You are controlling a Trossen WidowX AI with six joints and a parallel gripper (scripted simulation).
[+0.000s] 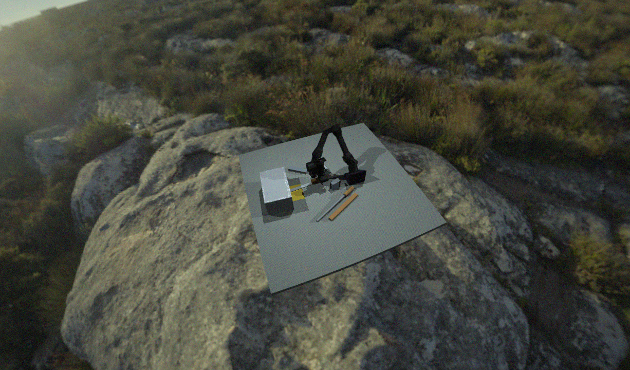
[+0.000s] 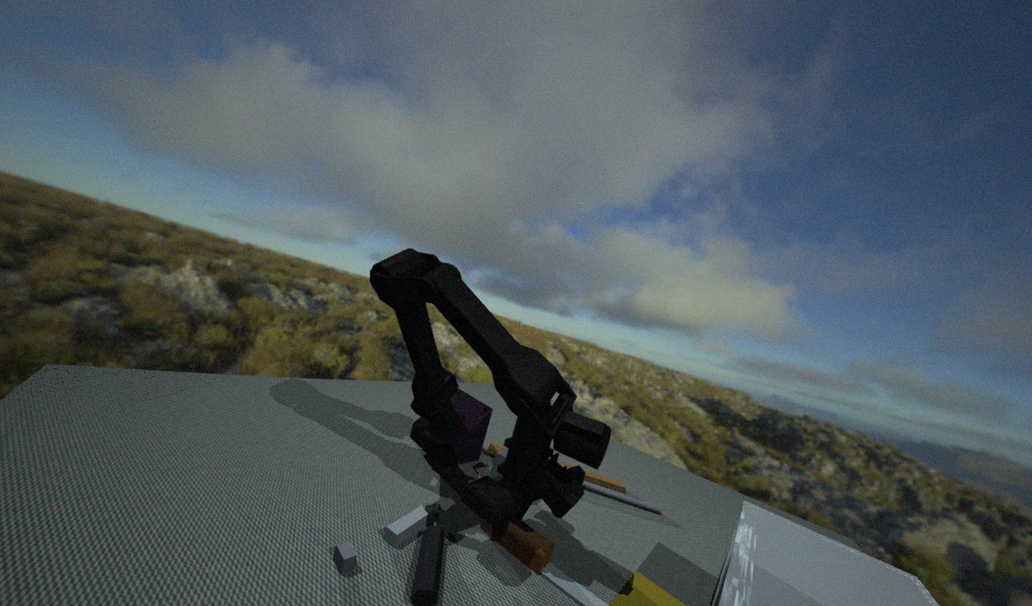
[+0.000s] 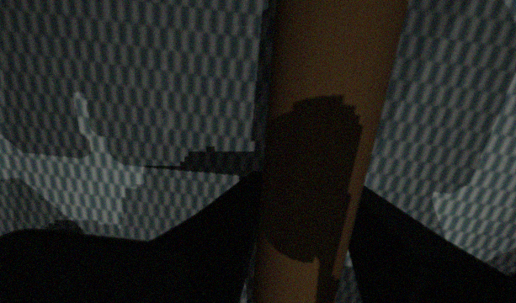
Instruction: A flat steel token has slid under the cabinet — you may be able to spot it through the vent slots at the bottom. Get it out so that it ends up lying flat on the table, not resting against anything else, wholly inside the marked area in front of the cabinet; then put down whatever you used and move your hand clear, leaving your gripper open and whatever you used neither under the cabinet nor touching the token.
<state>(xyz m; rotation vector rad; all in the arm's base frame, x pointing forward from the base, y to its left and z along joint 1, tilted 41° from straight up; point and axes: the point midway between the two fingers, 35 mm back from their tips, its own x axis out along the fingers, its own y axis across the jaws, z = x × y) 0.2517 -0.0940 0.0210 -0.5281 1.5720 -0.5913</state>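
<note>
The grey bar is 9 cm behind my gripper tip and 11 cm to the right of it. Also, from my gripper tip: grey block (8 cm behind, 11 cm to the left, 3 cm above); small grey cube (8 cm behind, 21 cm to the right); wooden stick (5 cm behind, 30 cm to the left).
</note>
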